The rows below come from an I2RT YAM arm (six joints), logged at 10 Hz.
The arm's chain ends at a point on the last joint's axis. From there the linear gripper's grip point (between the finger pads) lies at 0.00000 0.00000 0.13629 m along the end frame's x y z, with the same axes.
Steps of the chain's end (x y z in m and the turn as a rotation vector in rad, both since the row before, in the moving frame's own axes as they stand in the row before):
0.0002, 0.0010, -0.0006, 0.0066, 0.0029, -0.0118
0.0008, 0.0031, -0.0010, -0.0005, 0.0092, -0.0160
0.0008, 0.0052, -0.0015, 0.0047, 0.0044, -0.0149
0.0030, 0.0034, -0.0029, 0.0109, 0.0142, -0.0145
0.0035, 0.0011, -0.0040, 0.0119, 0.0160, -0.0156
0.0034, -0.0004, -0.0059, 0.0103, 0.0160, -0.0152
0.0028, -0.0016, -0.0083, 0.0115, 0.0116, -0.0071
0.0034, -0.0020, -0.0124, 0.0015, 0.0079, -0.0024
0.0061, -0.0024, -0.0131, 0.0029, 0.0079, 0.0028
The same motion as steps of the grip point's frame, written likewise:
0.0006, 0.0001, -0.0006, 0.0066, 0.0029, -0.0118
0.0021, 0.0032, -0.0010, -0.0005, 0.0092, -0.0160
0.0014, 0.0046, -0.0015, 0.0047, 0.0044, -0.0149
0.0049, 0.0019, -0.0029, 0.0109, 0.0142, -0.0145
0.0057, -0.0005, -0.0040, 0.0119, 0.0160, -0.0156
0.0056, -0.0018, -0.0059, 0.0103, 0.0160, -0.0152
0.0044, -0.0032, -0.0083, 0.0115, 0.0116, -0.0071
0.0045, -0.0022, -0.0124, 0.0015, 0.0079, -0.0024
0.0072, -0.0028, -0.0131, 0.0029, 0.0079, 0.0028

